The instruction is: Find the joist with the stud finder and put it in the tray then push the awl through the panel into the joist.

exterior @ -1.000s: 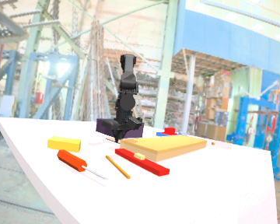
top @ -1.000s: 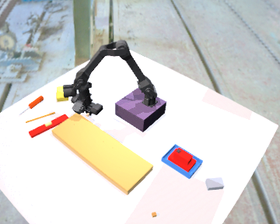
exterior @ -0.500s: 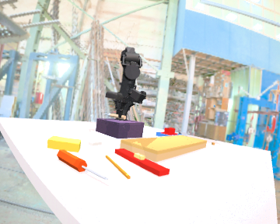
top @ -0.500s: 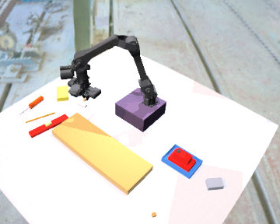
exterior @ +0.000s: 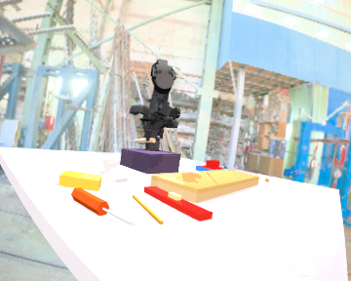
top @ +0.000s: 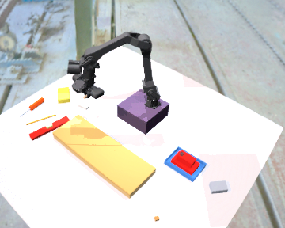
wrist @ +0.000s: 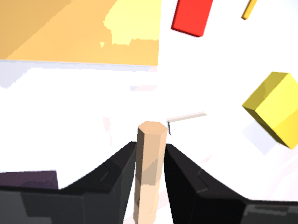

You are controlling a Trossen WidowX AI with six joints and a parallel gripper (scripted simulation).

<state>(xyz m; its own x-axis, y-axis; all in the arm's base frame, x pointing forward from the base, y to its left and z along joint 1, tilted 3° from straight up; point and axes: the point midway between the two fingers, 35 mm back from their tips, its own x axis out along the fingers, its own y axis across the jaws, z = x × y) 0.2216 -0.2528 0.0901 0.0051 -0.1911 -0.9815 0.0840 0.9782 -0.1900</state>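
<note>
My gripper tip is 60 mm past the tan-handled pointed tool. From my gripper tip the other things lie so: yellow block (30 mm behind, 240 mm to the right, 130 mm below); small white piece (40 mm behind, 80 mm to the right, 130 mm below); red level (200 mm ahead, 100 mm to the right, 130 mm below).
</note>
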